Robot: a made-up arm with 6 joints.
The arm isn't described. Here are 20 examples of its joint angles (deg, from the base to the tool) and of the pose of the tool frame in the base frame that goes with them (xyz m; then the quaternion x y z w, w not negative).
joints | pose
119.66 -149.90 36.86 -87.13 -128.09 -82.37 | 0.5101 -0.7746 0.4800 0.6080 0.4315 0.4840 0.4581
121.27 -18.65 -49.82 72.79 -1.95 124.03 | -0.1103 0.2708 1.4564 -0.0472 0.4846 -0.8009 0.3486
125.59 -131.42 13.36 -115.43 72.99 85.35 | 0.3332 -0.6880 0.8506 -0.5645 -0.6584 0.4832 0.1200
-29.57 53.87 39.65 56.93 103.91 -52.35 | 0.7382 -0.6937 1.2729 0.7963 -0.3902 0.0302 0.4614
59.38 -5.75 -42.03 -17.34 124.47 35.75 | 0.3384 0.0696 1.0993 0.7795 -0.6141 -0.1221 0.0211
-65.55 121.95 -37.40 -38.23 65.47 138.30 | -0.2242 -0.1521 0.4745 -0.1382 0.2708 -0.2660 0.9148
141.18 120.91 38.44 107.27 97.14 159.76 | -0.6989 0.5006 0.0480 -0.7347 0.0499 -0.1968 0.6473
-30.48 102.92 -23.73 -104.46 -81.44 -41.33 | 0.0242 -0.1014 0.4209 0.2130 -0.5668 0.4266 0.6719
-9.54 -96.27 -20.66 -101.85 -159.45 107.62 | -0.3086 0.0196 1.2178 0.2186 -0.0876 0.7830 0.5757
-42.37 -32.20 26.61 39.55 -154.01 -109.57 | -0.3606 -0.0322 1.9348 0.0738 0.1503 0.6532 0.7385
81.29 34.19 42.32 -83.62 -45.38 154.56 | 0.2325 0.7874 1.1474 0.6746 -0.2355 0.5771 0.3956
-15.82 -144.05 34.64 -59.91 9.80 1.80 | -0.8810 0.0151 0.5239 -0.6452 0.2288 -0.7125 0.1540
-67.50 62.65 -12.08 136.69 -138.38 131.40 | 0.4747 -0.7235 0.6395 -0.2622 0.9249 0.1667 0.2191
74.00 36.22 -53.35 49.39 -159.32 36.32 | 0.3154 0.5002 0.8054 -0.9830 0.0246 0.1017 0.1509
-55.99 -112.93 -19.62 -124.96 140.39 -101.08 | -0.1558 0.4411 1.0948 -0.2569 -0.2449 -0.8220 0.4454
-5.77 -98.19 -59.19 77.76 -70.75 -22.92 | -0.4898 0.0191 1.2725 -0.0623 -0.7226 -0.6399 0.2541
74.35 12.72 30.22 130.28 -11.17 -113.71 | -0.0766 0.5105 1.7400 0.7947 -0.2752 -0.0556 0.5382
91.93 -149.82 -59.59 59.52 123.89 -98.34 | 0.1992 -0.6013 0.7485 -0.4406 -0.1620 -0.8634 0.1849
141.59 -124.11 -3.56 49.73 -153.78 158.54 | 0.9012 -0.5163 0.8130 0.2695 -0.3372 0.8800 0.1983
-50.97 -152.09 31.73 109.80 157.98 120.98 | -0.5200 0.6662 -0.0251 0.3023 -0.7091 -0.5088 0.3833
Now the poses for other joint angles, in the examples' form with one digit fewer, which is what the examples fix.
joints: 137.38 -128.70 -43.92 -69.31 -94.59 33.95
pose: 0.315 -0.070 0.913 0.479 0.463 0.713 0.217
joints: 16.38 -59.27 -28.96 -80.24 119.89 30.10
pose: -0.040 -0.069 1.193 -0.410 0.519 0.456 0.595
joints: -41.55 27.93 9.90 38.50 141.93 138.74
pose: 0.421 -0.760 1.374 0.507 0.771 -0.252 0.292
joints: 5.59 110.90 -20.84 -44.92 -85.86 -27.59
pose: 0.144 -0.278 0.283 0.661 -0.521 0.536 0.065
